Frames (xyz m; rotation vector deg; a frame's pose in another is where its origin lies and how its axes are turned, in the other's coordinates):
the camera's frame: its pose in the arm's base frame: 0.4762 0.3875 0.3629 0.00 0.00 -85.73
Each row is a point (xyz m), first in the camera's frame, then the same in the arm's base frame.
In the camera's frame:
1: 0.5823 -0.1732 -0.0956
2: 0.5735 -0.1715 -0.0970
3: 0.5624 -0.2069 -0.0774
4: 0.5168 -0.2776 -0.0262
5: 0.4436 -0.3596 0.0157
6: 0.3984 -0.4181 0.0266
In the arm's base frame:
1: 0.3468 -0.2061 0.2673
2: 0.3479 -0.1972 0.2659
3: 0.3117 -0.1887 0.2855
4: 0.2378 -0.1485 0.3367
5: 0.1506 -0.0816 0.3786
6: 0.0889 -0.0409 0.3895

